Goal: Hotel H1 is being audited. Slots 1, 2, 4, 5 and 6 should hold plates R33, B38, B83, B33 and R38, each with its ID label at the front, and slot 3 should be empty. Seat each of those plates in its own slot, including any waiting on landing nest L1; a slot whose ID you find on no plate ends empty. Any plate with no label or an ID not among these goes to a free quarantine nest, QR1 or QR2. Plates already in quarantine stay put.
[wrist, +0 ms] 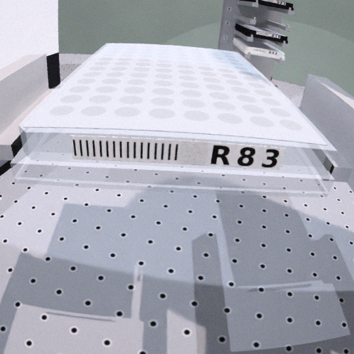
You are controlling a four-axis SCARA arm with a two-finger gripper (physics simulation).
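My gripper (pixel 176 79) is shut on a clear-lidded white plate, R83 (pixel 170 95), held level above the perforated deck by its two sides. Its front label shows a barcode and "R83". The hotel (pixel 226 30) stands at the upper right, partly cut off by the top edge. A white plate (pixel 257 50) lies in its lowest visible slot, with a label too small to read surely. A black plate (pixel 260 33) is in the slot above. Above that are bare slot brackets, then another black plate (pixel 275 4) at the frame's top. Landing nest L1 and the quarantine nests do not show.
The perforated deck (pixel 162 296) spreads below the held plate, with shadows across it. A large white surface (pixel 27 25) fills the upper left corner. A green wall (pixel 140 25) is behind. The hotel stands beyond the held plate's far right corner.
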